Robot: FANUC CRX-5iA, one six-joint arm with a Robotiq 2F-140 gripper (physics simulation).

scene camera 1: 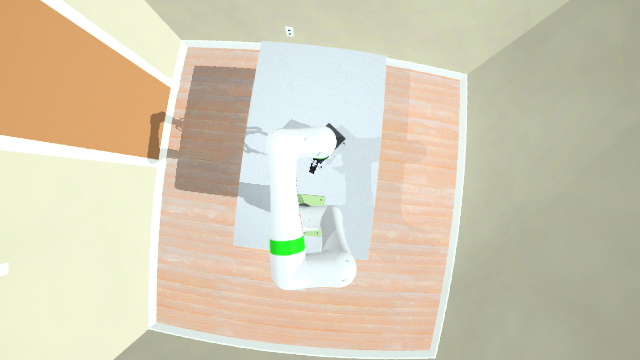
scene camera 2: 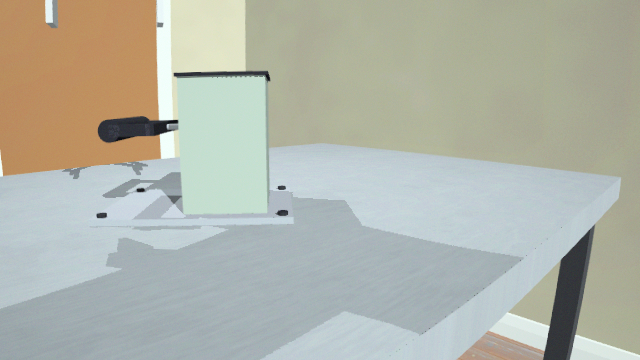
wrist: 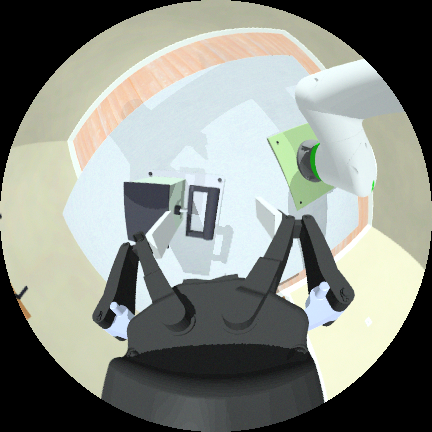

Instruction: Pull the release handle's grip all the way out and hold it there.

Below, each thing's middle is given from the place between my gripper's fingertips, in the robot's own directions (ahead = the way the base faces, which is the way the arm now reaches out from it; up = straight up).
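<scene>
With the base plate (wrist: 194,178) in sight, I find my hand 110 mm short of it. My hand is also 230 mm above the plate.
</scene>
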